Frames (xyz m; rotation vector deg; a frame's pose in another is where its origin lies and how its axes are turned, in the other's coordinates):
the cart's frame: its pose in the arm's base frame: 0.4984 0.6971 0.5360 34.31 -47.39 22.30
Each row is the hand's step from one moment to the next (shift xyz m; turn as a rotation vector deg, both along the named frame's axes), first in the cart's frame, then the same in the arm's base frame.
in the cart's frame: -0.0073 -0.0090 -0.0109 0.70 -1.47 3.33
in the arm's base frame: 0.0065 -0.0007 -0.0145 -0.66 -3.17 1.80
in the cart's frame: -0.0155 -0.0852 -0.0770 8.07 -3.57 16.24
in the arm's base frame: 0.0800 -0.0183 -0.0818 -2.25 -12.27 13.64
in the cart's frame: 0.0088 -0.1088 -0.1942 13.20 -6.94 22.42
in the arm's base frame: 0.1743 0.0399 -0.1329 -0.74 -18.29 19.74
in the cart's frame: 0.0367 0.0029 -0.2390 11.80 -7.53 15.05
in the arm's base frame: 0.1567 0.1567 -0.0968 2.88 -14.22 14.56
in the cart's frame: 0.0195 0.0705 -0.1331 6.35 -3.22 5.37
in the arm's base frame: 0.0495 0.1402 -0.0311 2.65 -5.29 6.68
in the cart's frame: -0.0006 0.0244 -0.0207 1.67 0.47 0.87
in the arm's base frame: -0.0018 0.0318 -0.0031 0.29 -0.03 1.92
